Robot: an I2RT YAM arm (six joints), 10 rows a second.
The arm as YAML. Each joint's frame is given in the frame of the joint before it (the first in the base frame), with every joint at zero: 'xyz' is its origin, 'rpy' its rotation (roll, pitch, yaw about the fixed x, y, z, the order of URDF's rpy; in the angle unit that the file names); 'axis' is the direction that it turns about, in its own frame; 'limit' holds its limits. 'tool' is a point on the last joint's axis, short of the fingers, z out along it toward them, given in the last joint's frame.
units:
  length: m
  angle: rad
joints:
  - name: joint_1
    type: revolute
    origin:
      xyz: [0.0, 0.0, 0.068]
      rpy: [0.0, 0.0, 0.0]
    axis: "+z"
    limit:
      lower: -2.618
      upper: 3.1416
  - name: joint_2
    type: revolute
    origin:
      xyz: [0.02, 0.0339, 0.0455]
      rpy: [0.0, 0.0, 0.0]
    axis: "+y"
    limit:
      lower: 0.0
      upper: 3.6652
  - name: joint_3
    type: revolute
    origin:
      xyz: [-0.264, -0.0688, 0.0]
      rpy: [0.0, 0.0, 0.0]
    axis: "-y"
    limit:
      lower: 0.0
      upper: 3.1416
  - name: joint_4
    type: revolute
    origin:
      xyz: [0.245, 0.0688, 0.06]
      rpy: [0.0, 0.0, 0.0]
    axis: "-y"
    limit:
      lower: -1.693
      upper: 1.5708
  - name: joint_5
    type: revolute
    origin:
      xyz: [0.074, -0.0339, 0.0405]
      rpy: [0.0, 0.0, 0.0]
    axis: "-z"
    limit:
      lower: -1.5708
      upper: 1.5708
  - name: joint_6
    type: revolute
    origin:
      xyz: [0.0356, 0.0, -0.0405]
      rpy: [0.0, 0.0, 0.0]
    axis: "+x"
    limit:
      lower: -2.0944
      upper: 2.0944
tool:
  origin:
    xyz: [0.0, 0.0, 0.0]
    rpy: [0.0, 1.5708, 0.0]
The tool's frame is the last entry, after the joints.
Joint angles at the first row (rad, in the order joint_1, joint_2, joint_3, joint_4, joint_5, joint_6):
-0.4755, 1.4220, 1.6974, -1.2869, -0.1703, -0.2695
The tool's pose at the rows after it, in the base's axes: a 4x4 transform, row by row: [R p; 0 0 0 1], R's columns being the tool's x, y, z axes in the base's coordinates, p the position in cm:
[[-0.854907 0.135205 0.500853 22.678], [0.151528 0.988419 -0.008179 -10.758], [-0.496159 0.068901 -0.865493 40.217], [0 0 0 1]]
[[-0.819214 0.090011 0.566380 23.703], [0.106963 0.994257 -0.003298 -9.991], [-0.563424 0.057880 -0.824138 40.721], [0 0 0 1]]
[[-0.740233 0.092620 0.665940 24.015], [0.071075 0.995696 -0.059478 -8.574], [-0.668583 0.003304 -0.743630 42.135], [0 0 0 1]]
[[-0.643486 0.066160 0.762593 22.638], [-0.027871 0.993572 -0.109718 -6.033], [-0.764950 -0.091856 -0.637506 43.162], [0 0 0 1]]
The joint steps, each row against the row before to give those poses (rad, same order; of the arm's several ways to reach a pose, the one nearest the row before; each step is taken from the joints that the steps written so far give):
0.0011, 0.0011, -0.0004, -0.0790, -0.0531, 0.0042
0.0431, -0.0035, 0.0000, 0.0771, -0.0125, 0.0103
0.0626, -0.0457, -0.0153, 0.1228, 0.0503, 0.0496
0.0927, -0.1168, -0.0900, 0.1358, 0.0832, 0.0007

